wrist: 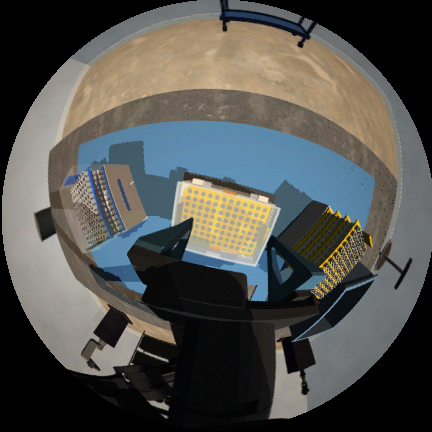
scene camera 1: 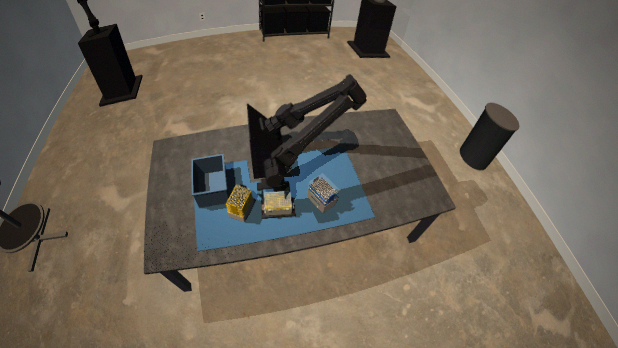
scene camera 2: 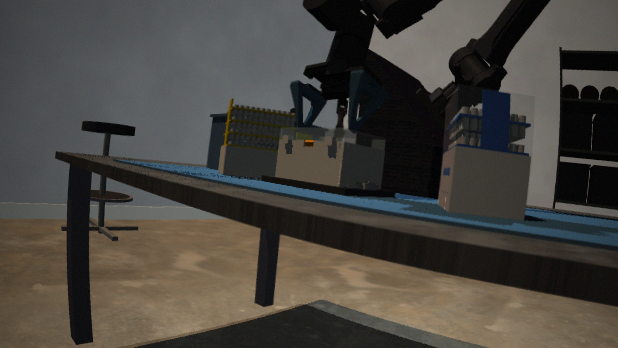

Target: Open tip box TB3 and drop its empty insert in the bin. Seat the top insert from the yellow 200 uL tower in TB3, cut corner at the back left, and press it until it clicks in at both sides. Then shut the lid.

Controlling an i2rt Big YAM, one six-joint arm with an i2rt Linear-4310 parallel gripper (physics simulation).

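Tip box TB3 (scene camera 1: 277,204) (scene camera 2: 310,165) (wrist: 225,217) stands in a dark holder (scene camera 2: 367,191). Its clear lid is down, and a yellow insert with empty holes shows through it in the wrist view. An orange latch (scene camera 2: 309,143) is on its front. My gripper (scene camera 2: 330,127) (wrist: 232,230) is open and empty, its two fingertips low at the back part of the lid; whether they touch it I cannot tell. The yellow tower (scene camera 1: 239,201) (scene camera 2: 260,127) (wrist: 337,250) holds stacked tip inserts, left of TB3 in the scene views. The blue-grey bin (scene camera 1: 212,198) (scene camera 2: 215,142) stands behind the tower.
A tower with blue inserts under a clear cover (scene camera 1: 323,192) (scene camera 2: 485,182) (wrist: 107,200) stands right of TB3 in the scene views. A tall dark panel (scene camera 1: 257,145) stands upright behind TB3, beside the arm. The towers and holder are on a blue mat (scene camera 1: 220,235).
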